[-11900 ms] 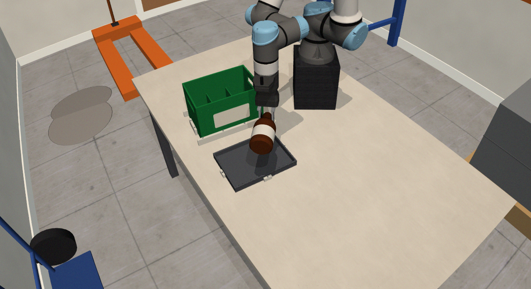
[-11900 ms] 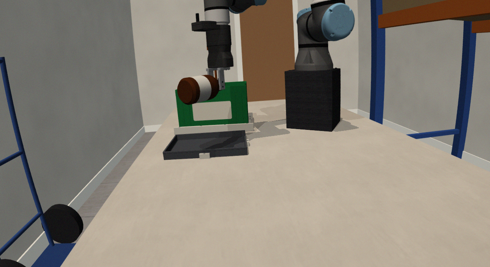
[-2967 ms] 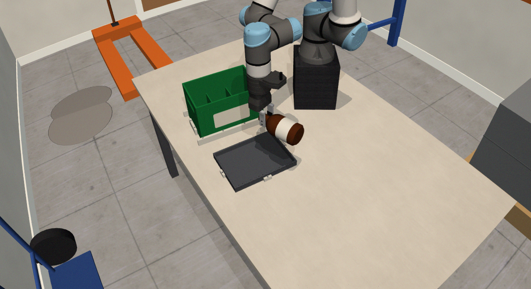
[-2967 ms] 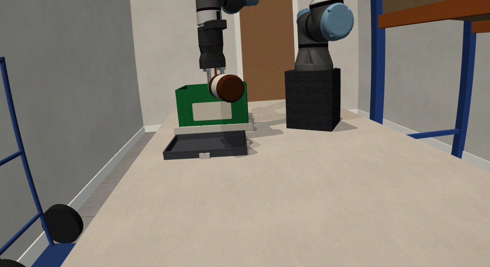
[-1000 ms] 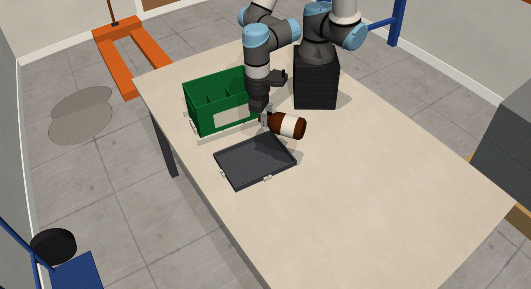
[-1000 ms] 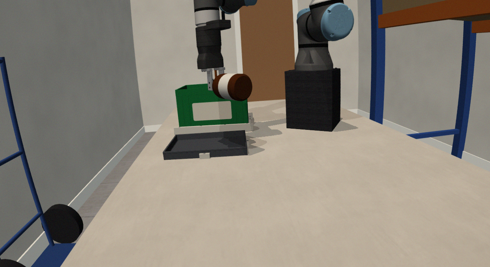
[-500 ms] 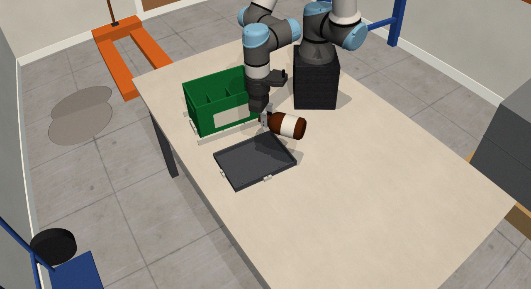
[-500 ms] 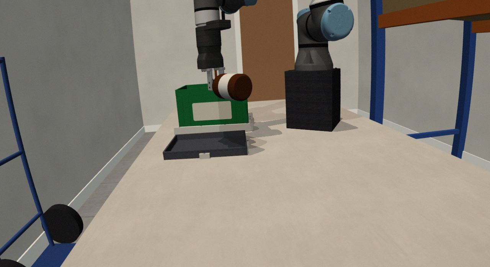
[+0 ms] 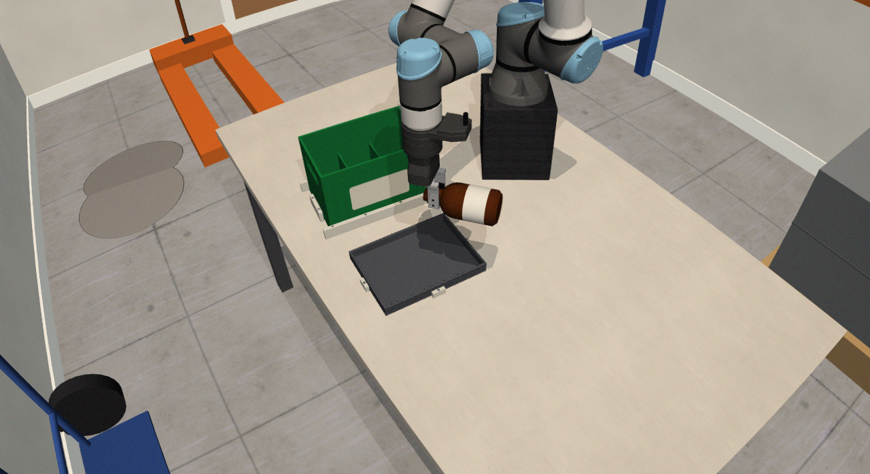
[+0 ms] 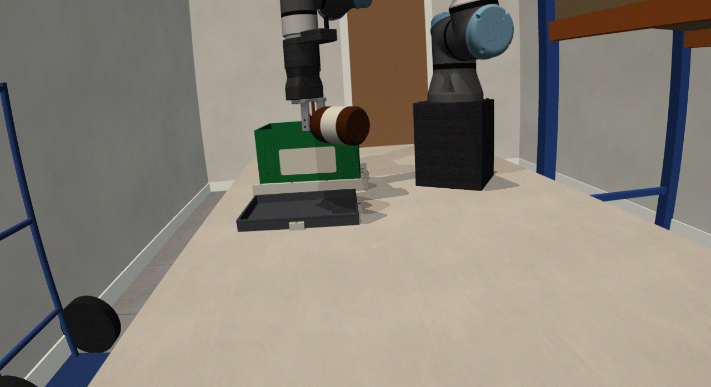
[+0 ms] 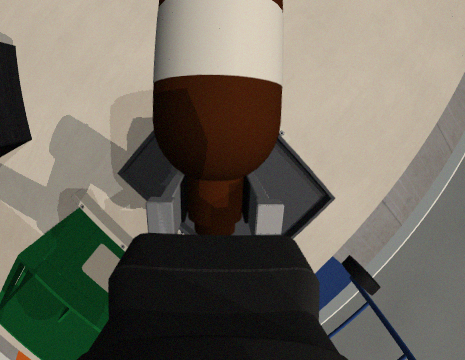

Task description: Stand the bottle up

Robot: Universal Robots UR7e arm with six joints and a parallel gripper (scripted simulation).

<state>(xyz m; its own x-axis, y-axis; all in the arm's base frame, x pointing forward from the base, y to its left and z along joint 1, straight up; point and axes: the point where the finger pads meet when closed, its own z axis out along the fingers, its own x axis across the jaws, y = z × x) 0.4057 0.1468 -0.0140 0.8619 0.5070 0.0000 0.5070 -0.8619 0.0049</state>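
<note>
Right now my hand is 3 cm past the brown bottle, 4 cm to the right of it and 1 cm above it. Round my hand: green crate 3 cm behind, 30 cm to the right, 12 cm below; tray 4 cm ahead, 3 cm to the right, 19 cm below.
</note>
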